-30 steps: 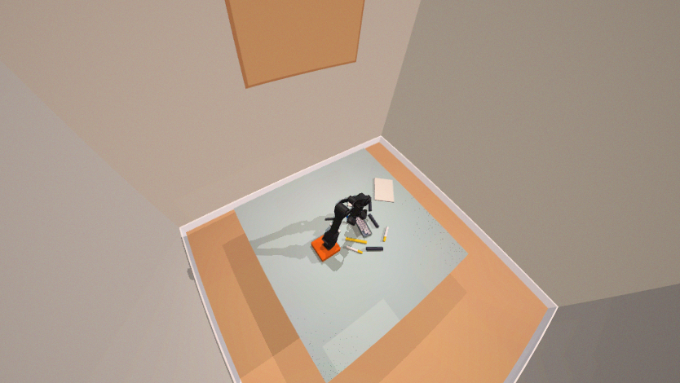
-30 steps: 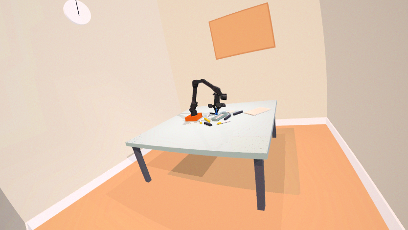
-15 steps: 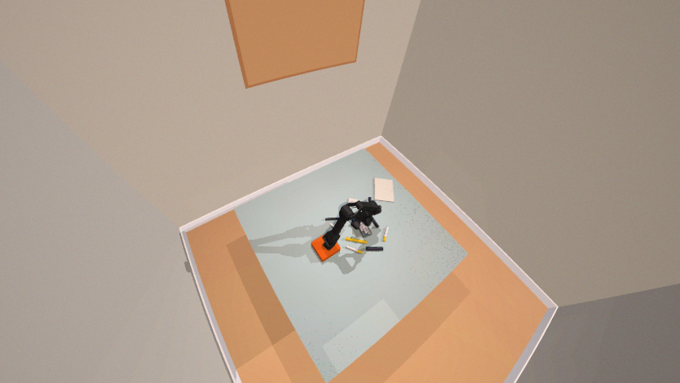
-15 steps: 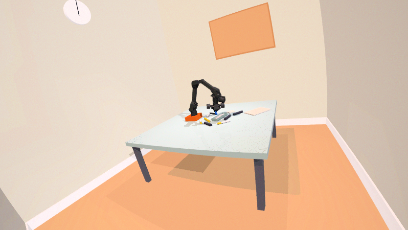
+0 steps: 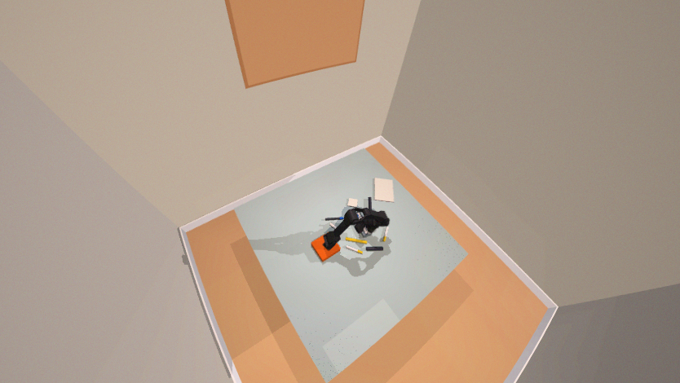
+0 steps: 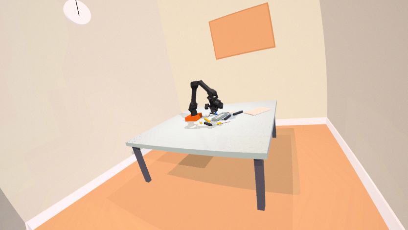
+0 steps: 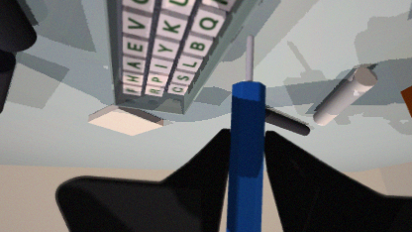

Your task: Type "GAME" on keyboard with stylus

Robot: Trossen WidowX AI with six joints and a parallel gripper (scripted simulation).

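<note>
Now: gripper tip 2 cm to the left of the stylus tip and 4 cm above it. From my gripper tip the other things lie so: blue stylus 1 cm to the right, 1 cm below; then blue-capped dark marker 5 cm behind, 14 cm to the left, 7 cm below; then small pale pad 14 cm ahead, 15 cm to the left, 7 cm below.
</note>
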